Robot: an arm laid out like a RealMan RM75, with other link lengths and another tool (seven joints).
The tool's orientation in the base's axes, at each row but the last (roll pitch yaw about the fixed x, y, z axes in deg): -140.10 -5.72 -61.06; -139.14 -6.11 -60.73; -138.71 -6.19 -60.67; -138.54 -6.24 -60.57; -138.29 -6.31 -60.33; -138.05 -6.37 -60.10; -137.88 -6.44 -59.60
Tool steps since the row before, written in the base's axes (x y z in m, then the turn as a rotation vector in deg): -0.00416 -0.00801 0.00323 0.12 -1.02 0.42; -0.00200 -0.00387 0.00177 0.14 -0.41 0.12; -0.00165 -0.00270 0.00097 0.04 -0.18 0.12; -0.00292 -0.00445 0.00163 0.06 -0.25 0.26; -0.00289 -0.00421 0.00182 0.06 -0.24 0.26; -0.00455 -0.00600 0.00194 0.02 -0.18 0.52; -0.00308 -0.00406 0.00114 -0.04 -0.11 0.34
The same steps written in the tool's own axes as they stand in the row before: 0.00529 0.00402 -0.00691 0.99 0.09 -0.50; 0.00257 0.00177 -0.00352 0.44 0.01 -0.11; 0.00164 0.00155 -0.00242 0.19 -0.03 -0.11; 0.00260 0.00265 -0.00415 0.27 -0.10 -0.22; 0.00241 0.00239 -0.00423 0.27 -0.10 -0.22; 0.00313 0.00409 -0.00583 0.22 -0.28 -0.42; 0.00206 0.00288 -0.00384 0.11 -0.15 -0.30
